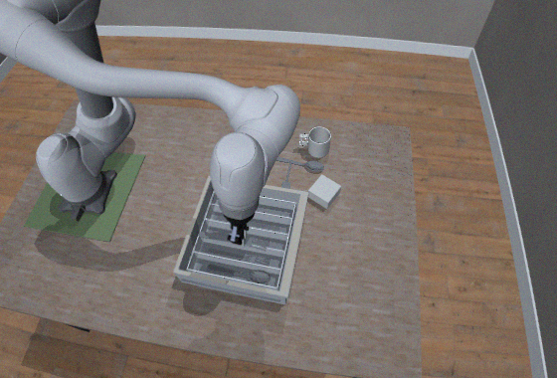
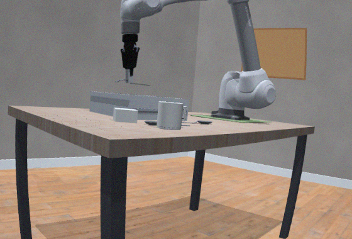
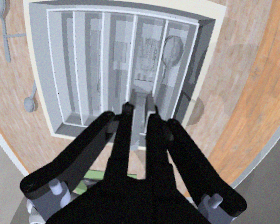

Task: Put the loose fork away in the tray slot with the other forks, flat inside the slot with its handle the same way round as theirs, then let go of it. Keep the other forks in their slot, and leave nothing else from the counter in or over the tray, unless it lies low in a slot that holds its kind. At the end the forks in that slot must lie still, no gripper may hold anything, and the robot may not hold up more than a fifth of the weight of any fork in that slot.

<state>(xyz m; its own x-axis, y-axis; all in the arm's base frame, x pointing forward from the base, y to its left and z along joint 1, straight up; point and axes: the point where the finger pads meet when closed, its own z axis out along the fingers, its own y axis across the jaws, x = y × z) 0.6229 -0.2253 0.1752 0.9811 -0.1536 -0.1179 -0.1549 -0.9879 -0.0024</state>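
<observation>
The tray lies 10 mm behind my hand, 60 mm to the left of it and 130 mm below it. From my hand the other things lie so: white box 240 mm ahead, 250 mm to the left, 160 mm below; white mug 220 mm ahead, 440 mm to the left, 150 mm below.
</observation>
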